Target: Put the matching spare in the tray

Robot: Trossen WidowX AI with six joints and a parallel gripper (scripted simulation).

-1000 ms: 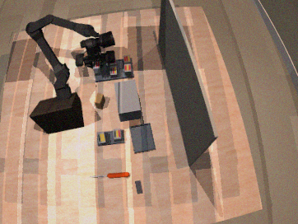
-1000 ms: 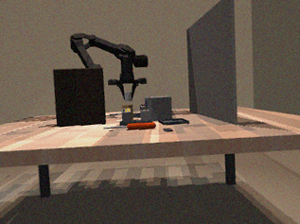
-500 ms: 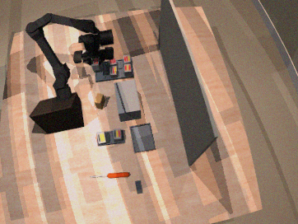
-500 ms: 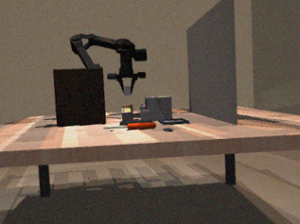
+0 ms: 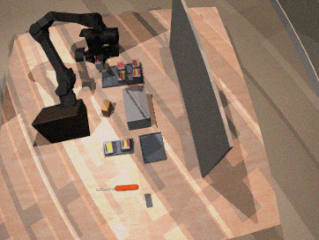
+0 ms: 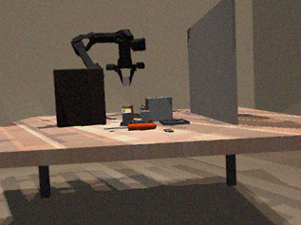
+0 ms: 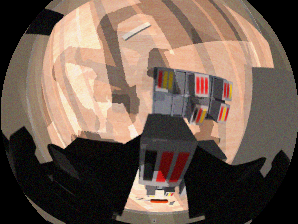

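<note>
The flat dark tray is 19 cm ahead of my gripper tip, 35 cm to the right of it and 16 cm below it. Also, from my gripper tip: grey box-shaped unit 14 cm ahead, 17 cm to the right, 12 cm below; then holder 4 cm ahead, 34 cm to the right, 16 cm below; then tan block 1 cm ahead, 16 cm to the right, 13 cm below.
</note>
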